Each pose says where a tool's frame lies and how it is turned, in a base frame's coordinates. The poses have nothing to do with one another.
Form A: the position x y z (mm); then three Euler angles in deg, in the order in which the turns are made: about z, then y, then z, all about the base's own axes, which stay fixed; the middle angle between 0 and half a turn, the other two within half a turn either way.
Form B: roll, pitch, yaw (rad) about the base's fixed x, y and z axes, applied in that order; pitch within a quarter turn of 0, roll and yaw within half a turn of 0; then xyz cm. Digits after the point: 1 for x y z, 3 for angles.
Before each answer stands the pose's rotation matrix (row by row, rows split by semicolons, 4 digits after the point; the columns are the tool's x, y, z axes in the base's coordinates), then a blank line. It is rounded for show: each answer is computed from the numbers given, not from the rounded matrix.
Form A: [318 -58 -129 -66.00 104.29 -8.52]
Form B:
-0.2346 -0.1627 0.9584; -0.8886 0.4357 -0.1436; -0.3942 -0.8853 -0.2468

[-1.843 0.405 -1.829 31.8 -5.8 -12.9]
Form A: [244 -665 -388 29.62 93.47 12.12]
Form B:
-0.1552 -0.1533 0.9759; 0.4722 0.8562 0.2096; -0.8677 0.4933 -0.0605

[1.693 1.051 1.888 24.4 -66.5 -38.8]
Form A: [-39 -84 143 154.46 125.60 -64.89]
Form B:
0.6133 -0.7105 0.3450; -0.2926 -0.6101 -0.7363; 0.7336 0.3506 -0.5821

[2.600 -0.824 -0.445 -3.9 -8.4 14.3]
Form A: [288 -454 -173 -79.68 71.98 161.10]
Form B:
0.2662 -0.3460 -0.8997; 0.9487 -0.0709 0.3080; -0.1704 -0.9356 0.3093

[-1.251 0.171 1.297 28.8 -45.4 -17.3]
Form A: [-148 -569 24 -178.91 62.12 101.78]
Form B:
0.1141 0.9769 -0.1805; -0.4538 0.2128 0.8653; 0.8838 -0.0168 0.4676

[-0.036 -1.084 -1.325 -14.8 -56.9 2.4]
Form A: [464 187 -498 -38.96 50.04 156.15]
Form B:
-0.2025 -0.6838 -0.7010; 0.7770 -0.5479 0.3099; -0.5960 -0.4820 0.6423

[-0.644 0.639 1.826 46.4 18.7 -49.8]
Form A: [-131 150 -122 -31.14 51.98 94.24]
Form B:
0.4767 -0.8771 -0.0582; 0.5640 0.2544 0.7856; -0.6743 -0.4074 0.6159

[-0.584 0.740 0.869 -13.1 15.0 -12.2]
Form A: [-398 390 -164 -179.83 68.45 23.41]
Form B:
-0.3359 0.3983 0.8535; -0.1487 -0.9172 0.3695; 0.9301 -0.0028 0.3673

[-0.008 -1.195 -2.725 -39.8 39.0 -16.4]
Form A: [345 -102 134 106.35 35.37 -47.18]
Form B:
0.5478 -0.7383 0.3934; 0.8206 0.3826 -0.4246; 0.1629 0.5554 0.8154

[0.598 -0.164 0.982 34.5 -10.2 13.4]
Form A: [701 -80 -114 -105.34 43.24 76.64]
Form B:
0.8937 0.4197 0.1583; -0.4103 0.6224 0.6665; 0.1812 -0.6606 0.7285

[-0.737 -0.182 -0.430 70.1 -8.0 -11.4]
